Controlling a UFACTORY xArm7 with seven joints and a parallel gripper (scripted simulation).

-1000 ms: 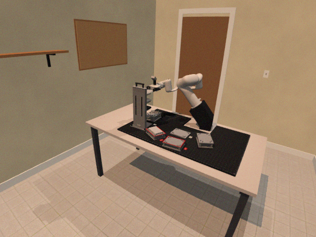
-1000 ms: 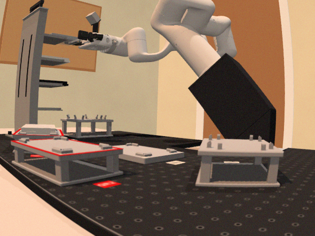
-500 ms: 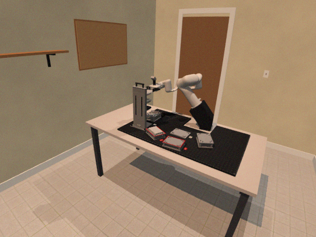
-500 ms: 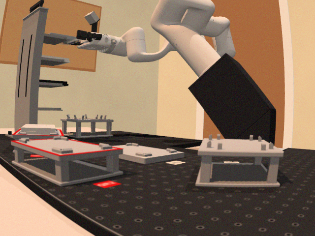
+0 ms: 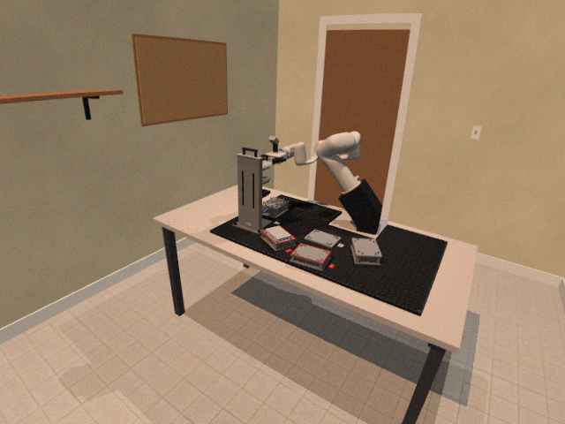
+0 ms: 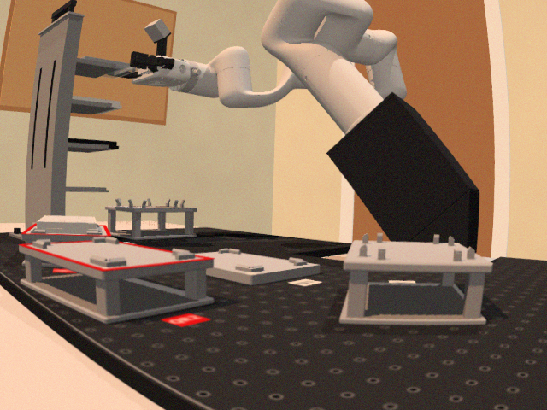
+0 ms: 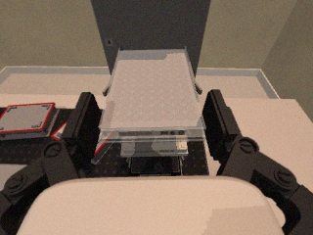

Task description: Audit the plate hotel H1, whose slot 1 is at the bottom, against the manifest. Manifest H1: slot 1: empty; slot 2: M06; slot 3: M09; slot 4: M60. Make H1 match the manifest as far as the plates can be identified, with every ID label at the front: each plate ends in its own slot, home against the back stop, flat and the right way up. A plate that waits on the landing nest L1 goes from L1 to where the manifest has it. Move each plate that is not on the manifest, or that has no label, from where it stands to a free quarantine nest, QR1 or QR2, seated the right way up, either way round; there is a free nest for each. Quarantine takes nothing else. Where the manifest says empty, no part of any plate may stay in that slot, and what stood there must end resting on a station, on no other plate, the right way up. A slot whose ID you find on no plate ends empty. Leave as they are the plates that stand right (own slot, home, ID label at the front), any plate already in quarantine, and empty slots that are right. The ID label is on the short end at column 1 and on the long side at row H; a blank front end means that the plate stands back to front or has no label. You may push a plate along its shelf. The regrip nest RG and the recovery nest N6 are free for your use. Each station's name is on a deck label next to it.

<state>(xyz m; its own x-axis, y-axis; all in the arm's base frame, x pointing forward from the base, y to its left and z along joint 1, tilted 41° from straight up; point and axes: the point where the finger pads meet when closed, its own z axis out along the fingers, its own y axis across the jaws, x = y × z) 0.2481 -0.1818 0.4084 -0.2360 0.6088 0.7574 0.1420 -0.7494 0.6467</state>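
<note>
Right now my hand is 5 cm short of the clear plate, 2 cm above it and 1 cm to the right of it. Also, from my hand: hotel tower 16 cm ahead, 15 cm below, 2 cm to the left; then black plate 17 cm below, 8 cm ahead, 1 cm to the left; then H1 deck label 35 cm below, 10 cm to the left, 2 cm ahead.
</note>
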